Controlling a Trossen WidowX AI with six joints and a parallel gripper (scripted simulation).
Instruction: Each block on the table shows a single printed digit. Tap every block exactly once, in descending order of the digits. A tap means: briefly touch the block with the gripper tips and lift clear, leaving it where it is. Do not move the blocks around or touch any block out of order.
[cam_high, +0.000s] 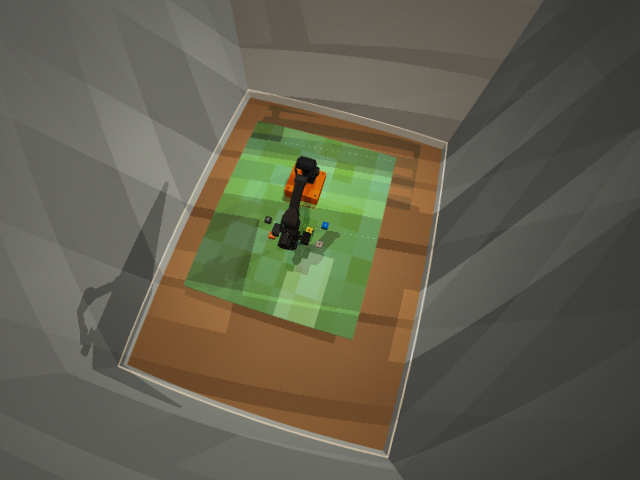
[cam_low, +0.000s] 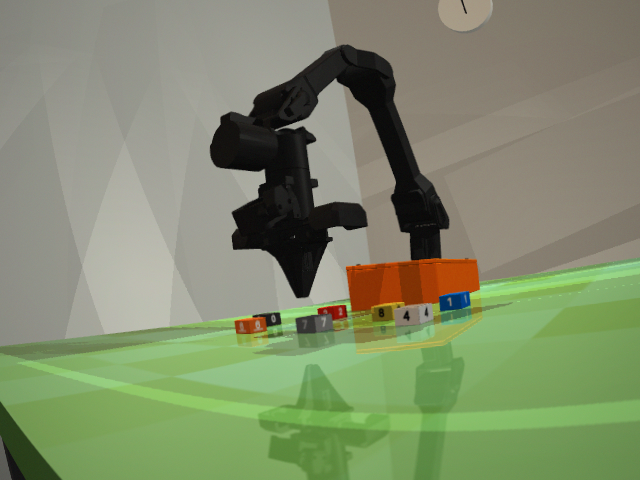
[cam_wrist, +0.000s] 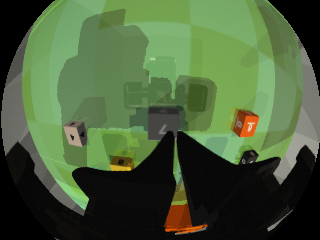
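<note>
The grey 7 block is 1 cm behind my gripper tip, 1 cm to the left of it and 3 cm below it. The rest, counted from my gripper tip: orange block: 11 cm to the right, 3 cm below; white block marked 4: 3 cm behind, 14 cm to the left, 3 cm below; yellow block marked 8: 9 cm behind, 6 cm to the left, 3 cm below.
</note>
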